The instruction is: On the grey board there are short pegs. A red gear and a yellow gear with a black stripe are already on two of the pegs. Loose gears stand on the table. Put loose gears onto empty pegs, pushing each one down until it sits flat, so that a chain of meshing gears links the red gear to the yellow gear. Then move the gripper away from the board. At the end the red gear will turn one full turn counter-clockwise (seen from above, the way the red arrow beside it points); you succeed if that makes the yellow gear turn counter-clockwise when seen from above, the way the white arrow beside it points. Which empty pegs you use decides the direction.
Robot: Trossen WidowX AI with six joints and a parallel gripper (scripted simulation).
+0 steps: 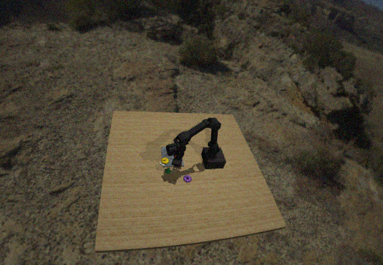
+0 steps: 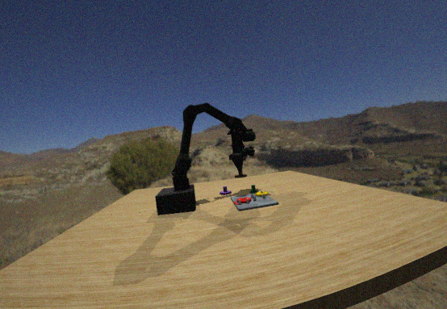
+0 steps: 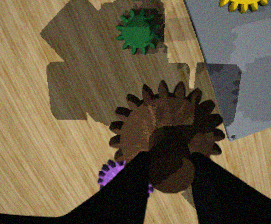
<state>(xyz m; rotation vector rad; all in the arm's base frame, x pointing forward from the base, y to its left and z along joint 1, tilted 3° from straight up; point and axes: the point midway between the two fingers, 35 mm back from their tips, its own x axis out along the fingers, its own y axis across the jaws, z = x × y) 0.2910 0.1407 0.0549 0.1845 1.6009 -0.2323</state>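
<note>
My gripper tip is now 170 mm to the left of the red gear, 110 mm above it and 10 mm past it. The rest, counted from my gripper tip: green gear (110 mm below, 60 mm ahead); brown gear (10 mm below); purple gear (110 mm below, 90 mm behind, 60 mm to the left).
</note>
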